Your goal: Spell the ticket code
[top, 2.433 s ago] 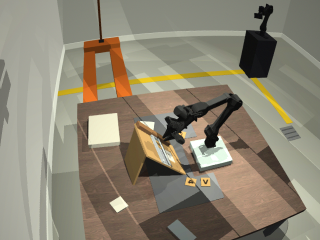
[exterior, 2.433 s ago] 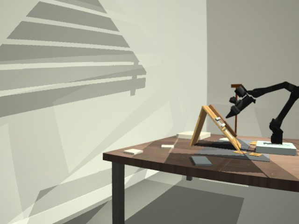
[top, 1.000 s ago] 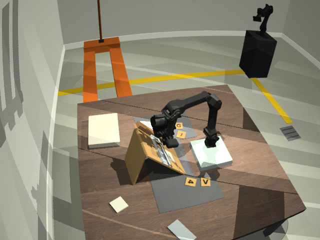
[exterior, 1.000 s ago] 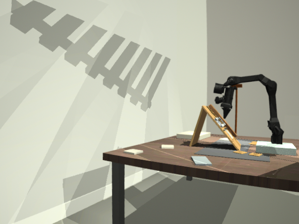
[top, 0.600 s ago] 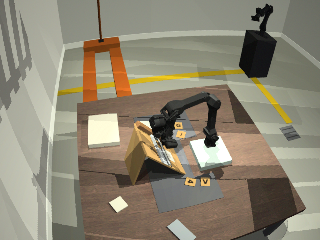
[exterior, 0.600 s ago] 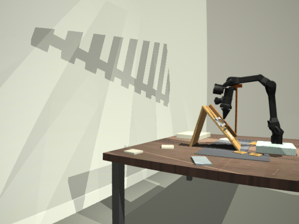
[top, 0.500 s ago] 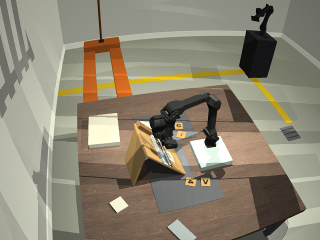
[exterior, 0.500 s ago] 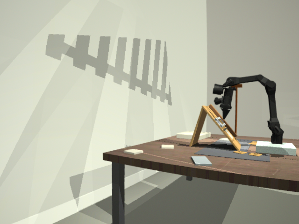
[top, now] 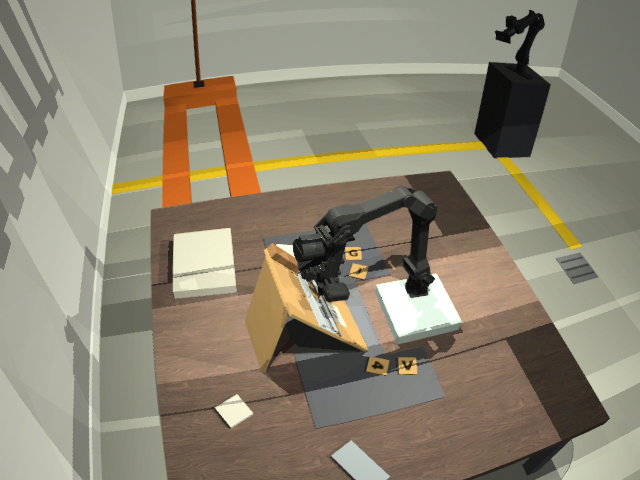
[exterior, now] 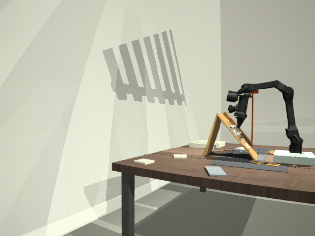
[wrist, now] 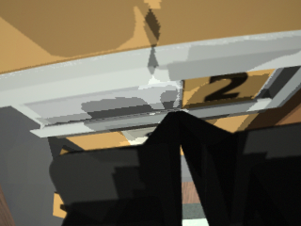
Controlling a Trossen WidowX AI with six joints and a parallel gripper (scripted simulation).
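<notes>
Now: the white ticket 40 mm behind my gripper tip, 10 mm to the left of it and 90 mm below it. Also, from my gripper tip: white card 30 mm ahead, 330 mm to the right, 170 mm below; then grey-blue pad 10 mm behind, 470 mm to the left, 170 mm below; then grey mat 140 mm behind, 50 mm to the right, 180 mm below.
</notes>
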